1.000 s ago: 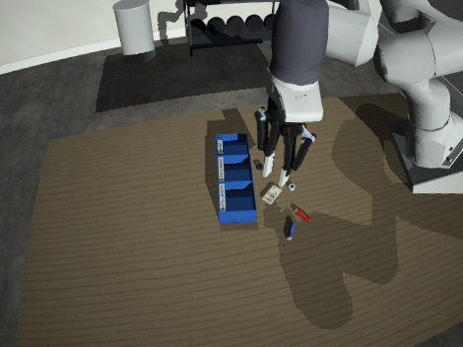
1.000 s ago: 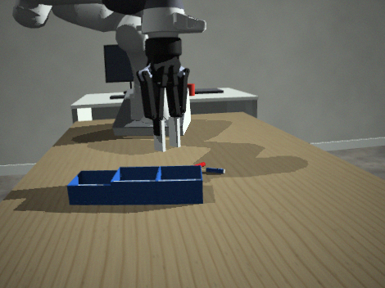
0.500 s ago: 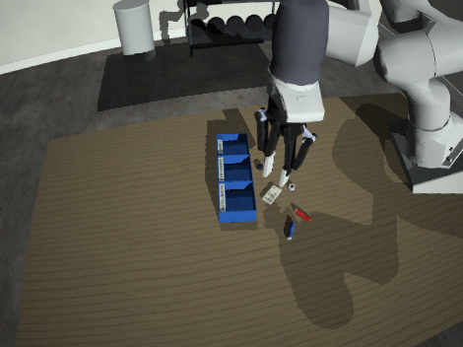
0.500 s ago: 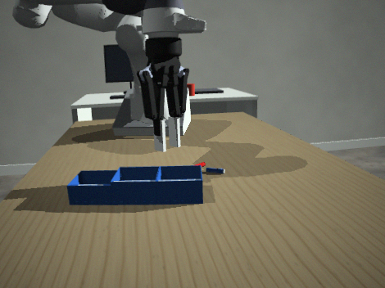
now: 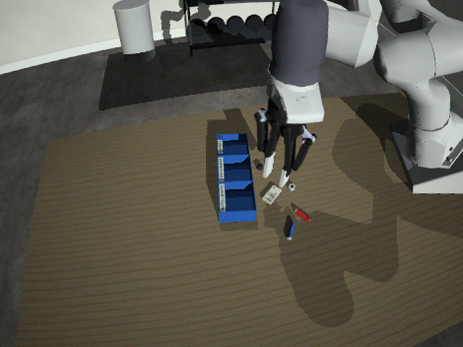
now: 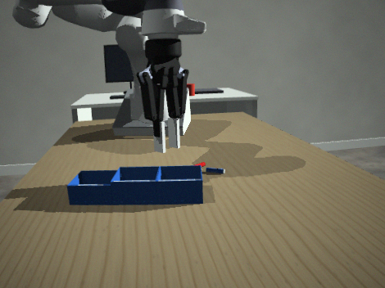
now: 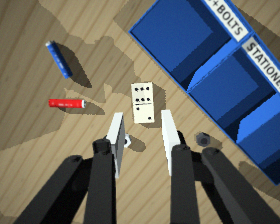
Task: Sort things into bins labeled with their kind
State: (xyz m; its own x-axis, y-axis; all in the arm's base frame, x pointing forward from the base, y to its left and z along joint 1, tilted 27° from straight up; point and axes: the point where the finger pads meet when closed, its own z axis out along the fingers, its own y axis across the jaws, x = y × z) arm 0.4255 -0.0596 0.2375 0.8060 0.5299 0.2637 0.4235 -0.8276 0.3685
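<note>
The white domino lies 9 cm below my hand. Round my hand: dark nut 10 cm below, 9 cm to the right, 1 cm behind; then red marker 10 cm below, 9 cm to the left, 4 cm behind; then white nut 10 cm below, 6 cm behind.
</note>
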